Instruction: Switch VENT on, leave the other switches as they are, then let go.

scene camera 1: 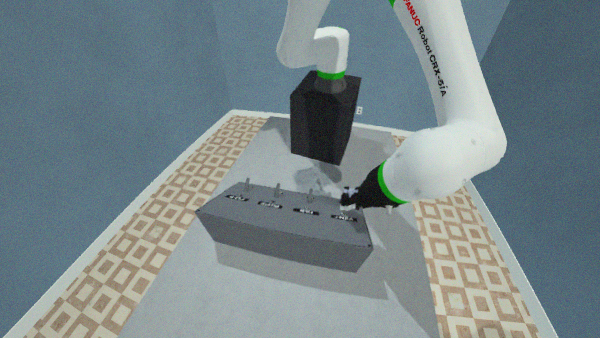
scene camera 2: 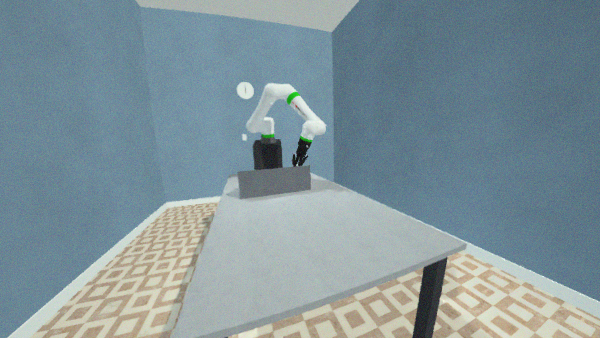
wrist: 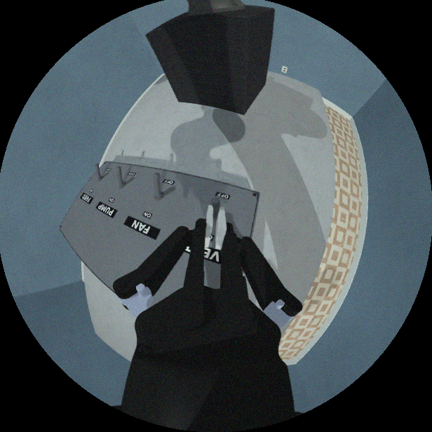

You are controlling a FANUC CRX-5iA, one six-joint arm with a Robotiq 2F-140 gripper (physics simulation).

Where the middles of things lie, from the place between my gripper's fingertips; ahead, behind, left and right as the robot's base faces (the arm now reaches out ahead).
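Where is the grey switch box (scene camera 1: 289, 226)? I find it 19 cm to the right of my hand, 3 cm ahead of it and 2 cm below it.
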